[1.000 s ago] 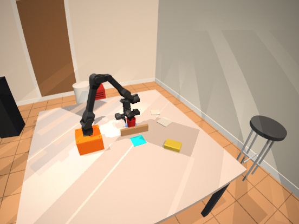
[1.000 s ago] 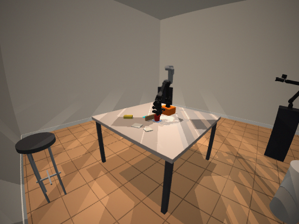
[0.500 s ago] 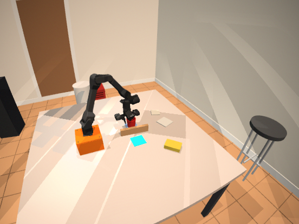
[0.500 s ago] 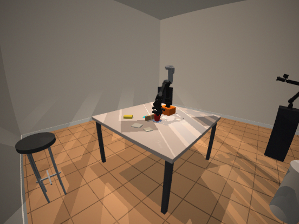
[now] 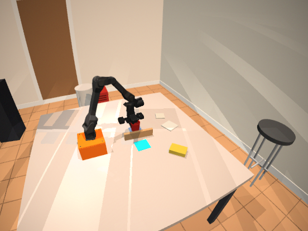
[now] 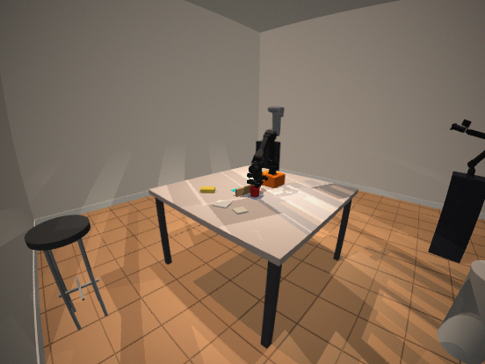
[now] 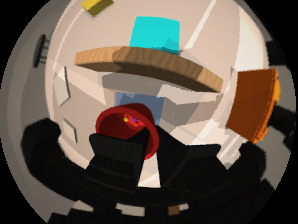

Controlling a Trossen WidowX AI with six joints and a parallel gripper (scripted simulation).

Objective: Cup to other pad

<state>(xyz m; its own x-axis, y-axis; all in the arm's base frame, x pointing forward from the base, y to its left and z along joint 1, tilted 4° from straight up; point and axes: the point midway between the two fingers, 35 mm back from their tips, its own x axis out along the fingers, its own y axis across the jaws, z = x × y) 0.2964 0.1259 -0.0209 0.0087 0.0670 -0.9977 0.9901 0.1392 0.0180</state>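
Now: gripper tip 30 mm short of the blue pad, 10 mm to the right of it and 40 mm above it. Also, from my gripper tip: cyan pad: 40 mm ahead, 170 mm to the right, 40 mm below; then wooden bar: 40 mm ahead, 80 mm to the right, 20 mm below; then red cup: 30 mm ahead.
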